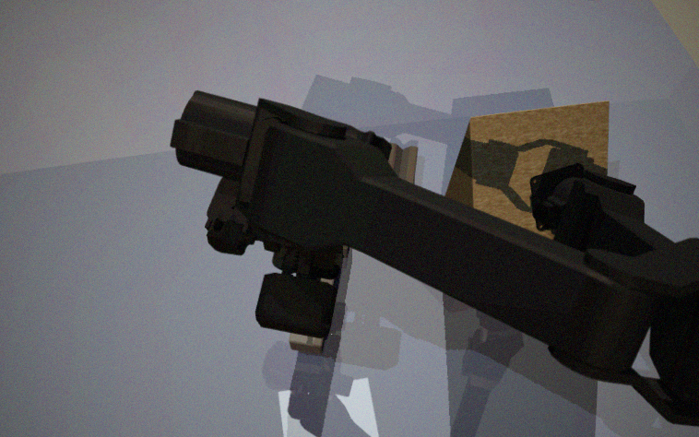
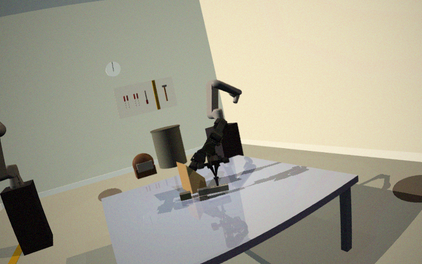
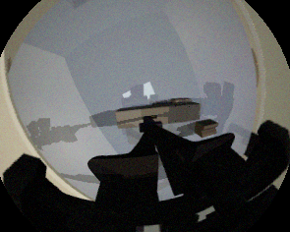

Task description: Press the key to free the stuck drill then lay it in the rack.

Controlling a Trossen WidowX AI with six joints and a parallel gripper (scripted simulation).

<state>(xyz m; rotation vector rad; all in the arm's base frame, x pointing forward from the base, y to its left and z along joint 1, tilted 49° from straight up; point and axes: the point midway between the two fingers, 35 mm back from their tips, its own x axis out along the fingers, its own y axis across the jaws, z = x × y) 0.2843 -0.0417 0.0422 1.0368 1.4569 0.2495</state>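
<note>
Right now my gripper tip is 3 cm above the dark key. From my gripper tip the other things lie so: rack: 16 cm behind, 15 cm to the right, 10 cm below; drill: 3 cm behind, 5 cm to the right, 7 cm below.
</note>
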